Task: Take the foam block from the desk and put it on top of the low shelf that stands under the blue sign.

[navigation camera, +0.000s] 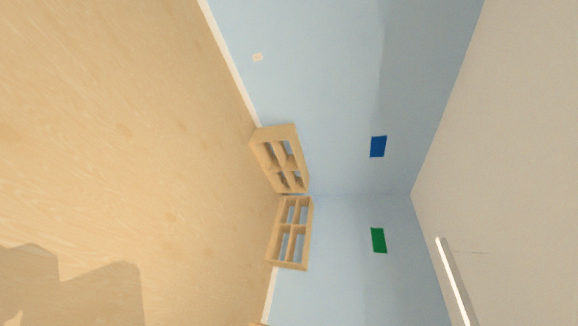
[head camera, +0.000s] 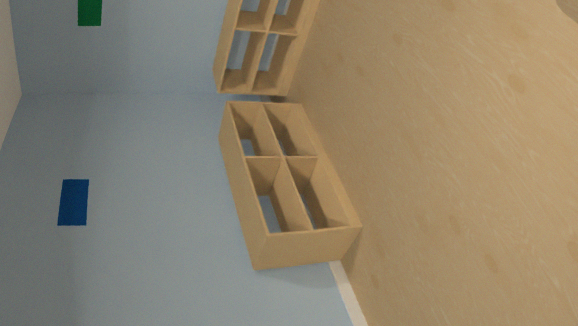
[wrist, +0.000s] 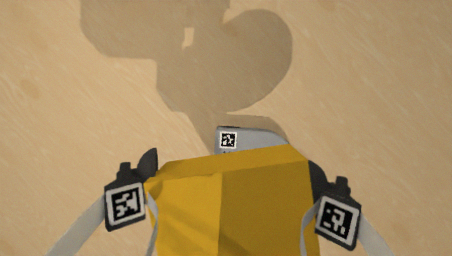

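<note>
The yellow foam block fills the lower middle of the wrist view. My gripper is shut on it, with one dark fingertip against each side; the block's lower end is cut off by the frame. The low shelf is a wooden unit with four openings, standing against the light blue wall. The blue sign is on the wall above it. Both camera pictures are turned on their side. The block and gripper do not show in the head or navigation view. The desk does not show.
A second wooden shelf stands close beside it across the room corner, under a green sign. Wooden floor lies in front of both. A grey part with a square marker shows beyond the block.
</note>
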